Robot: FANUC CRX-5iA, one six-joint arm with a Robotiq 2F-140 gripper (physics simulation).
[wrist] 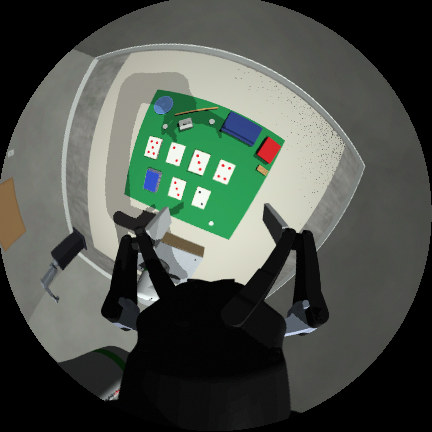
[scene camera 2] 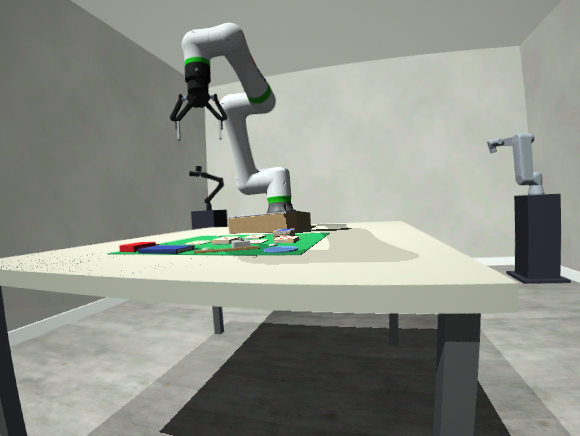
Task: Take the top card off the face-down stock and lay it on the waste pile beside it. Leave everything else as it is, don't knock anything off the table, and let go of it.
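Note:
The face-down stock, a small blue-backed deck (scene camera 2: 284, 231) (wrist: 152, 180), lies on the green mat, at the mat's left side in the wrist view. Right beside it in the same row lies a face-up card (wrist: 177, 188) with red pips, and further along a face-up card (wrist: 201, 197) with black pips. Which of them is the waste pile is not marked. My gripper (scene camera 2: 199, 138) (wrist: 215, 212) is wide open and empty, pointing down high above the table, well clear of the cards.
The green mat (wrist: 240, 200) also holds a row of face-up cards, including one with six red pips (wrist: 153, 147), a blue box (wrist: 241, 128), a red box (wrist: 269, 149), a blue disc (wrist: 163, 105), a thin stick (wrist: 196, 110) and a grey block (wrist: 185, 124). The robot's base box (scene camera 2: 256, 223) stands behind.

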